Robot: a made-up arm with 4 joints.
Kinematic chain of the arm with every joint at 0, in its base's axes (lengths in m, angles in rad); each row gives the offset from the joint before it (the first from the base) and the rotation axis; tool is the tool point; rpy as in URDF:
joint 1: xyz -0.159 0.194 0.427 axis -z
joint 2: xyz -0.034 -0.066 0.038 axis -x
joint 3: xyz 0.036 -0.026 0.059 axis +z
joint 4: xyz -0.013 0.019 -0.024 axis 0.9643 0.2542 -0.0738
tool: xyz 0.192 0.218 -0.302 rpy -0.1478 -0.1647 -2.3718
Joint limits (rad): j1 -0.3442..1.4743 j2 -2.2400..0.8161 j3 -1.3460..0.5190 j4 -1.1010..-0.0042
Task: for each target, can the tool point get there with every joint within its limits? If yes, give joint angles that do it. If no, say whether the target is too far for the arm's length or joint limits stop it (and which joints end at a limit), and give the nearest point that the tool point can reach.
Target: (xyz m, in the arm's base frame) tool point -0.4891 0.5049 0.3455
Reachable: no: joint limits stop it (at a limit: joint 1, joint 3, joint 4) | nearest point -0.2947 0.4867 0.3665 | short by 0.196 m
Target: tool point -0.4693 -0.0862 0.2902
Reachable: yes | joints 1.1873 0.4129 -0.8590 -0.8592
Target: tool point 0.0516 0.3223 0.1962
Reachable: yes | joints 0.0016 -1.0303 -0.5788 -0.6881
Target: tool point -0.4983 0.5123 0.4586
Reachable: no: joint limits stop it (at a limit: joint 1, joint 2, joint 3, joint 4) | nearest point -0.2960 0.4904 0.3834 | short by 0.217 m
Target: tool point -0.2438 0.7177 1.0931
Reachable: no: too far | nearest point -0.1807 0.3905 0.7411 | short by 0.485 m
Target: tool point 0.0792 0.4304 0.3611
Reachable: yes | joints 0.0028 -1.5812 -0.9730 -0.2978
